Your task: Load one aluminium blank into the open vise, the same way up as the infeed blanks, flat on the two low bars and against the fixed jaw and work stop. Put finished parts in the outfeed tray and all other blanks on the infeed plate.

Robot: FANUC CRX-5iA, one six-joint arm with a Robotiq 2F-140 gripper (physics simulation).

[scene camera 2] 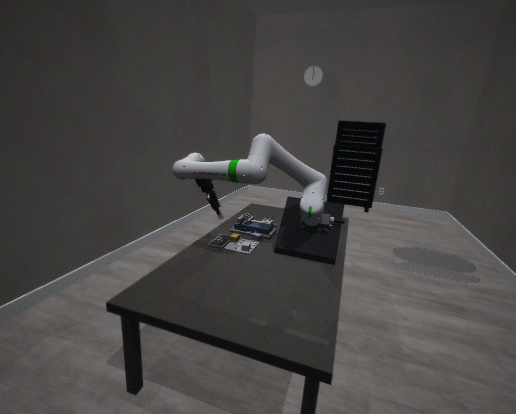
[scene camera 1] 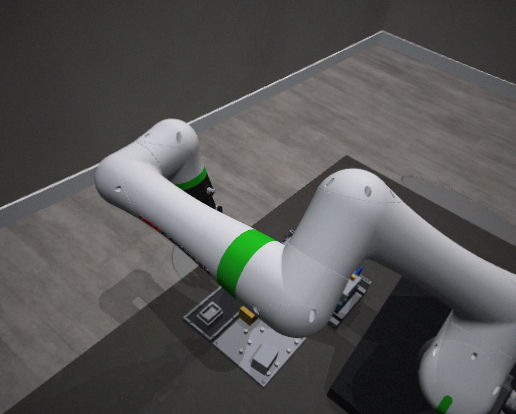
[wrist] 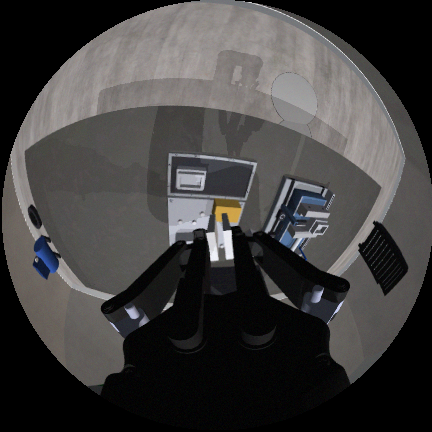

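Pixels of known places: gripper, between the fingertips: (scene camera 2: pixel 221 218) (wrist: pixel 219 223); arm's base, origin of its link: (scene camera 2: pixel 312 222).
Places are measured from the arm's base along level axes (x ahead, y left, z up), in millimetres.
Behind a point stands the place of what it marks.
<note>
My gripper (scene camera 2: pixel 220 216) {x 552, y 131, z -23 mm} (wrist: pixel 219 223) {x 552, y 131, z -23 mm} is shut and empty, its fingertips nearly together high above the table; in scene camera 1 its fingers are hidden behind the arm. A grey aluminium blank (scene camera 1: pixel 265 357) {x 362, y 183, z -144 mm} (scene camera 2: pixel 246 247) {x 353, y 204, z -155 mm} sits on the infeed plate (scene camera 1: pixel 232 345) {x 454, y 192, z -180 mm} (wrist: pixel 180 210) {x 459, y 191, z -180 mm}. An orange block (scene camera 1: pixel 247 315) {x 472, y 114, z -148 mm} (scene camera 2: pixel 235 237) {x 463, y 109, z -146 mm} (wrist: pixel 229 211) {x 486, y 79, z -144 mm} is on the plate near the outfeed tray (scene camera 1: pixel 225 302) {x 555, y 99, z -182 mm} (wrist: pixel 227 177) {x 553, y 88, z -182 mm}. A light part with a raised square rim (scene camera 1: pixel 210 313) {x 554, y 169, z -161 mm} (wrist: pixel 191 179) {x 552, y 168, z -161 mm} lies in the tray. The blue vise (scene camera 2: pixel 254 226) {x 401, y -90, z -128 mm} (wrist: pixel 305 197) {x 549, y -108, z -128 mm} stands beside them; whether its jaws hold anything is unclear.
Several small pegs stand on the infeed plate. The arm's black base plate (scene camera 1: pixel 370 345) {x 169, y 40, z -48 mm} (scene camera 2: pixel 305 250) {x 11, y 130, z -138 mm} lies beyond the vise. The arm covers much of the vise in scene camera 1. The table's long edge runs behind the tray and vise.
</note>
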